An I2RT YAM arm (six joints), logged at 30 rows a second.
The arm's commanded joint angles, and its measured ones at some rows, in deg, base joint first. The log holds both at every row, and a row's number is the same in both.
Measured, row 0:
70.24 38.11 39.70 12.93 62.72 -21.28
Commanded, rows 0 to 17:
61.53 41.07 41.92 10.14 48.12 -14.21
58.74 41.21 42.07 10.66 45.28 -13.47
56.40 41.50 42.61 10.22 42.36 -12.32
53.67 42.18 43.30 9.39 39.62 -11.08
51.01 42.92 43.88 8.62 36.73 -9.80
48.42 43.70 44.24 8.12 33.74 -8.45
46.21 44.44 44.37 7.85 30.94 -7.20
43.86 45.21 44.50 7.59 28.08 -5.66
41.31 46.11 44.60 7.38 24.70 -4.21
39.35 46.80 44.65 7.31 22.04 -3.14
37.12 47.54 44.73 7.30 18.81 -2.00
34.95 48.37 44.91 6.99 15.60 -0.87
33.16 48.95 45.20 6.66 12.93 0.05
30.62 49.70 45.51 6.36 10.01 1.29
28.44 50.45 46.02 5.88 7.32 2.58
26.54 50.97 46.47 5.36 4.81 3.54
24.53 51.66 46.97 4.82 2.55 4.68
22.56 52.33 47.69 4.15 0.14 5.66
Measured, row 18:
26.81 51.72 44.51 4.80 11.70 -0.38
